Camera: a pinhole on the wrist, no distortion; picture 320 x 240 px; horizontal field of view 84.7 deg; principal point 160.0 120.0 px. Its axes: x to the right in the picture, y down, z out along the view. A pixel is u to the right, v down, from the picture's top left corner.
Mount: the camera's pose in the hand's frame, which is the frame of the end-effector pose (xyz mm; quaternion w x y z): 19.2 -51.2 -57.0 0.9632 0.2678 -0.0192 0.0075
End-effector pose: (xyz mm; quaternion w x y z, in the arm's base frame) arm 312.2 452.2 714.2 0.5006 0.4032 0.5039 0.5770
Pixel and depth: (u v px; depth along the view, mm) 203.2 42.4 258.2
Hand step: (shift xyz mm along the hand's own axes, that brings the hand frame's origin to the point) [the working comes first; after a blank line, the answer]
In the camera's frame: 63.5 -114.1 258.2

77.0 -282.0 107.7
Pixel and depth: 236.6 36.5 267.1
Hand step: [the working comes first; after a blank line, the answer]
In the camera's frame: 116.6 -127.1 267.1

130.0 -297.4 110.8
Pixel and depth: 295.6 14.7 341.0
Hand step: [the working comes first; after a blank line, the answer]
In the camera's frame: 263.4 -204.6 341.0

276.2 -401.3 140.2
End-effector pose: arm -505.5 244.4 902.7 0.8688 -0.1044 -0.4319 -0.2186
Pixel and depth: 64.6 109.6 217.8
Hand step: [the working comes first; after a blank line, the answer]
In the camera's frame: -118.4 -12.9 217.8

-105.9 -175.2 117.9
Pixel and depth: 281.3 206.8 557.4
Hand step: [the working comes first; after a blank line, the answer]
In the camera's frame: 385.2 275.6 557.4

378.9 -101.3 578.0
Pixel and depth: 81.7 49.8 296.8
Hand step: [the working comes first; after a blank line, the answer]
In the camera's frame: -132.4 -118.7 296.8

-119.9 -306.6 130.4
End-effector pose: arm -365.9 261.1 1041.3 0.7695 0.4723 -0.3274 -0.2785
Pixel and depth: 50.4 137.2 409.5
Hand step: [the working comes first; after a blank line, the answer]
In the camera's frame: -255.7 40.1 409.5

-250.8 -229.3 303.7
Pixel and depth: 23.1 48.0 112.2
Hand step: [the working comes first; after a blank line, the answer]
In the camera's frame: -87.5 -46.0 112.2

-70.8 -148.9 11.7
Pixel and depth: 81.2 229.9 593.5
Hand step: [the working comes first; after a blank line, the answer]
In the camera's frame: -266.4 371.6 593.5

-275.8 -40.4 631.6
